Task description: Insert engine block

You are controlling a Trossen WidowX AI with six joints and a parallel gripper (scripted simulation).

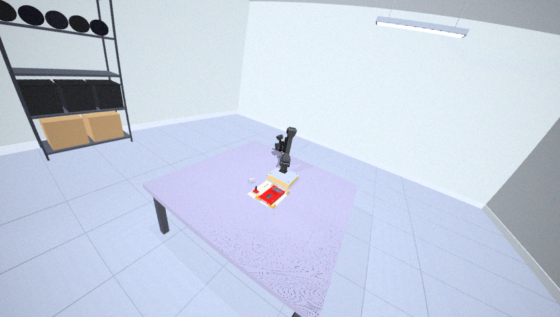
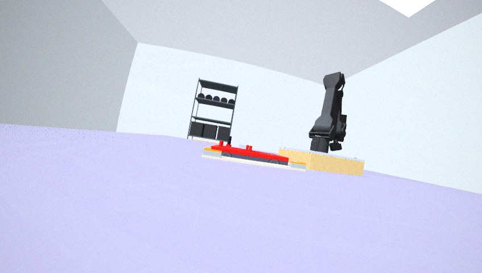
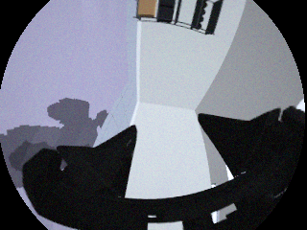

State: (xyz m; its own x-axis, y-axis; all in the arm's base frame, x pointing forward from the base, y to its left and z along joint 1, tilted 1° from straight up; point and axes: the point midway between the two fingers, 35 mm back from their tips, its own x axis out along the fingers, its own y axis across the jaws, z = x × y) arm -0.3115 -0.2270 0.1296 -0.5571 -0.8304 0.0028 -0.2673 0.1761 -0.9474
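The grey engine block lies 60 cm ahead of my gripper tip, 10 cm to the left of it and 16 cm below it.
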